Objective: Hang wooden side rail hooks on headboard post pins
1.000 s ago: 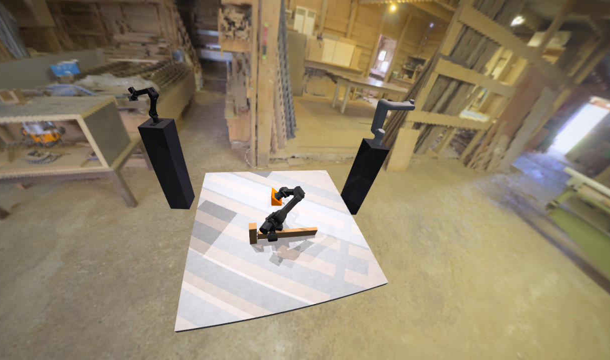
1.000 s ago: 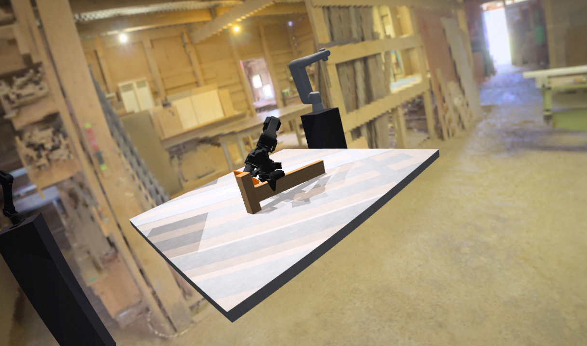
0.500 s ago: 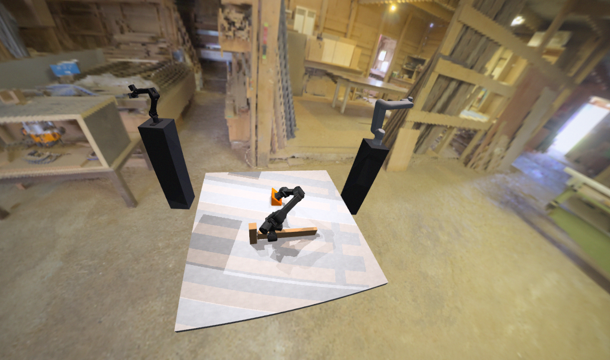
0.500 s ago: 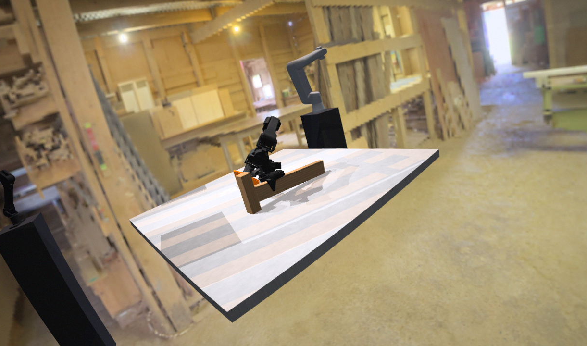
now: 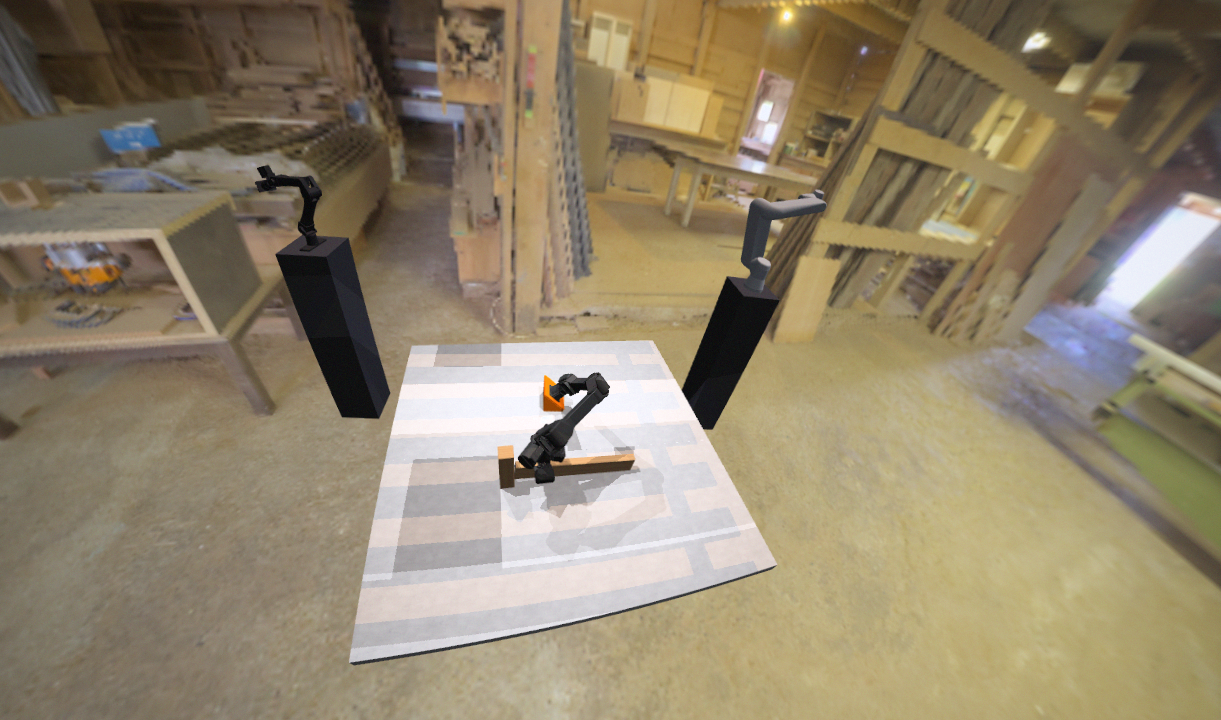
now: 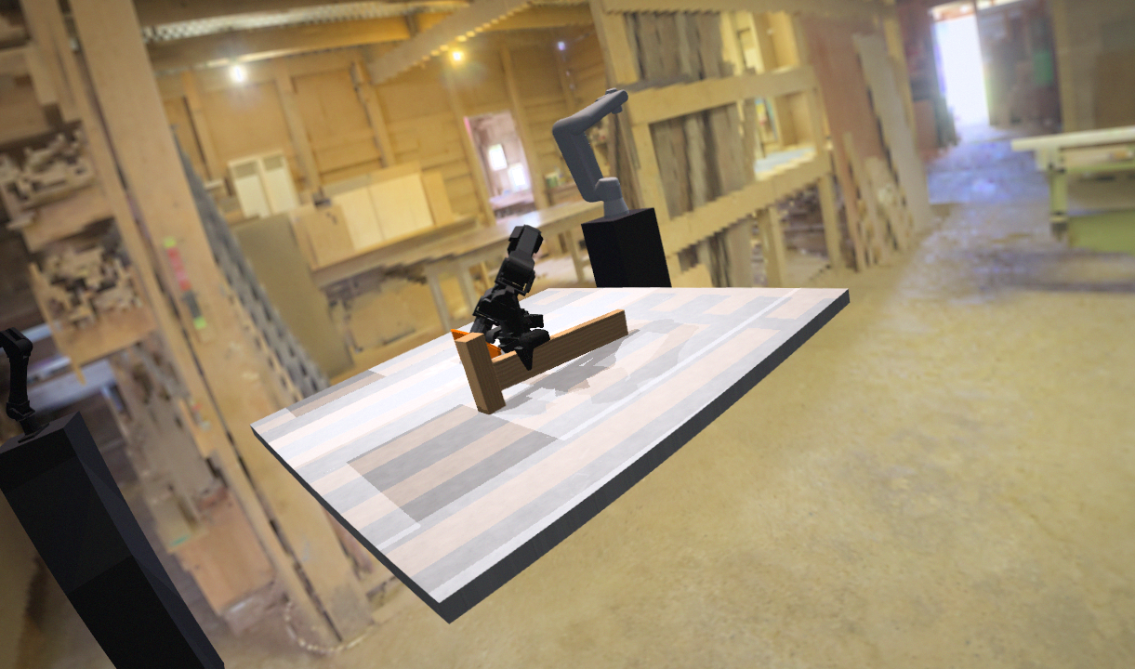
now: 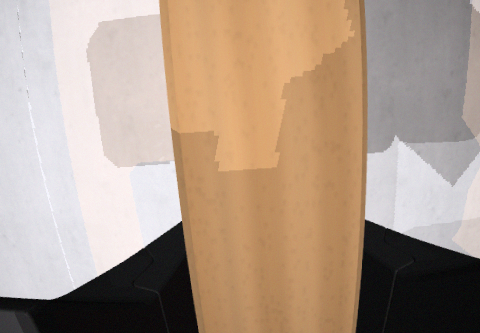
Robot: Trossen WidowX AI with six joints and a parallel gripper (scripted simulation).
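Right now the headboard post is 1 cm ahead of my gripper tip, 12 cm to the right of it and 4 cm above it.
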